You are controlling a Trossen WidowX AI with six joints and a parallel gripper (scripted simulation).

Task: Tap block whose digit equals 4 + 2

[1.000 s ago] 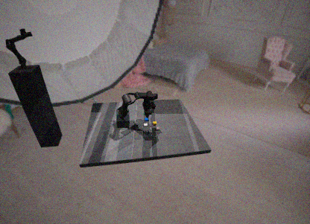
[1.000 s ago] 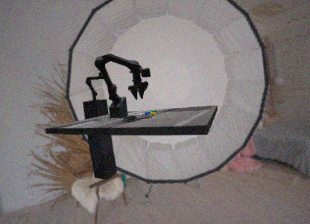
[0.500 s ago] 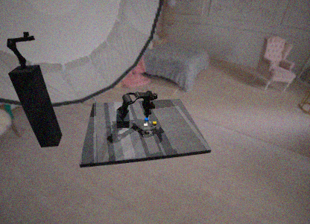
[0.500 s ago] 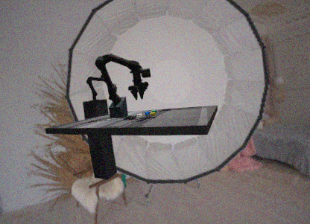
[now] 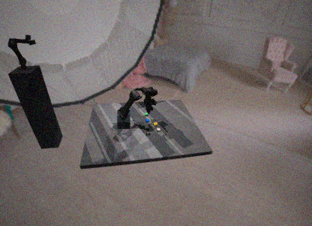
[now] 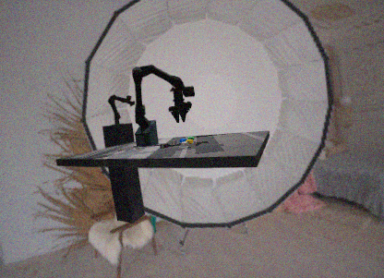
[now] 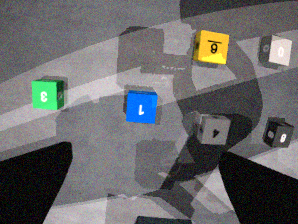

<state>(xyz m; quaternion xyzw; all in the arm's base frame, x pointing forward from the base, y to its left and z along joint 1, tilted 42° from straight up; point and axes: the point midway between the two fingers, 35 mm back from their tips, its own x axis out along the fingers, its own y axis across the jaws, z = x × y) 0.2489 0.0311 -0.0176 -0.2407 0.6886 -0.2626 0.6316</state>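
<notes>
The yellow block is 70 mm ahead of my gripper tip, 70 mm to the right of it and 120 mm below it. From my gripper tip the other things lie so: blue block 120 mm below; white block 20 mm behind, 90 mm to the right, 120 mm below; green block 10 mm ahead, 120 mm to the left, 120 mm below.
</notes>
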